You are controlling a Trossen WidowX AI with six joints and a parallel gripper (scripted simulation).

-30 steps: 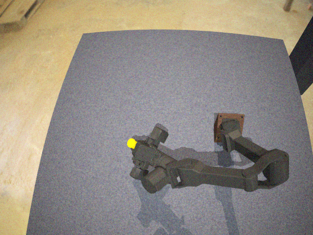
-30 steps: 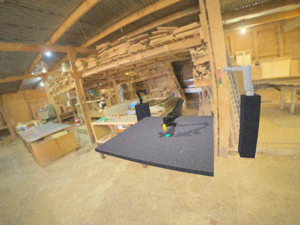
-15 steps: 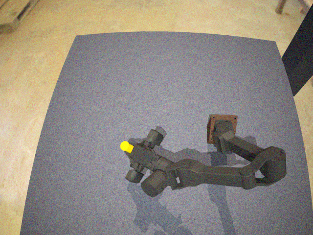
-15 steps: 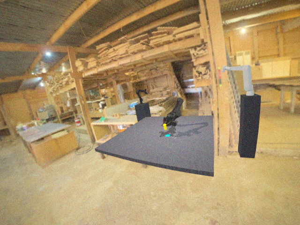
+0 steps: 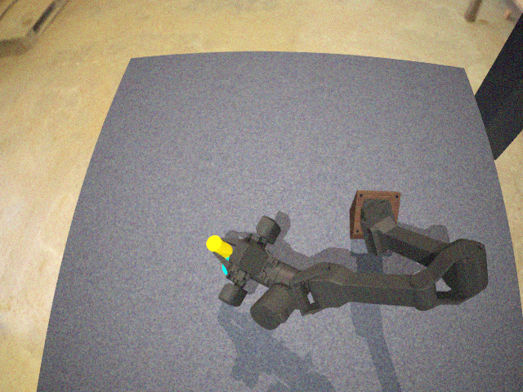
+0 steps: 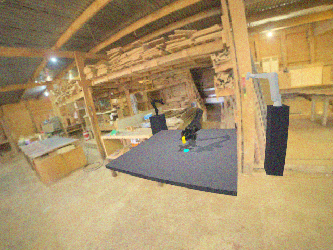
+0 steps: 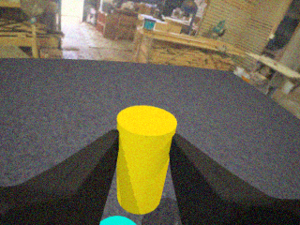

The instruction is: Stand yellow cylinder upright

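Now: gripper tip 10 mm past the cyan circle and 150 mm above it. The rest, counted from my gripper tip: yellow tall cylinder 20 mm below.
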